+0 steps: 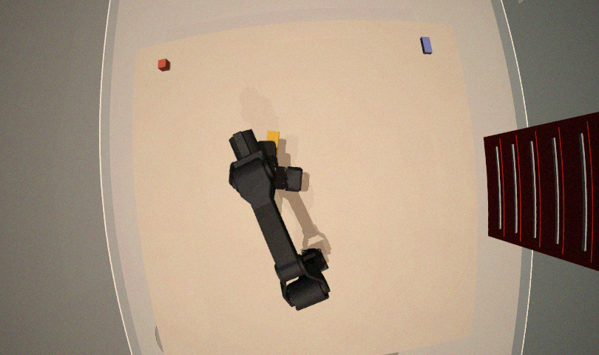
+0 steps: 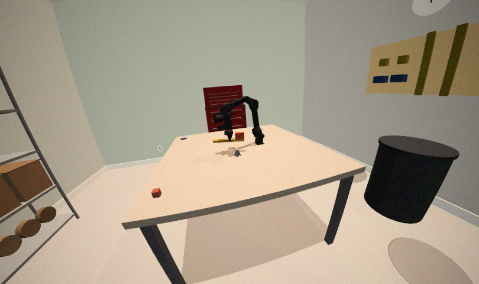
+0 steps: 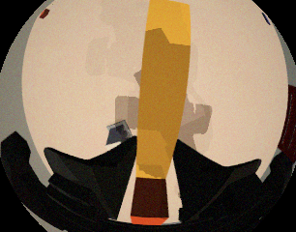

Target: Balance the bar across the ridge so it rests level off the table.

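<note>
The ridge lies 70 mm to the left of my gripper tip, 60 mm below it and 40 mm behind it. Also, from my gripper tip: small red cube 460 mm ahead, 390 mm to the left, 90 mm below; blue block 610 mm to the right, 460 mm ahead, 100 mm below.
</note>
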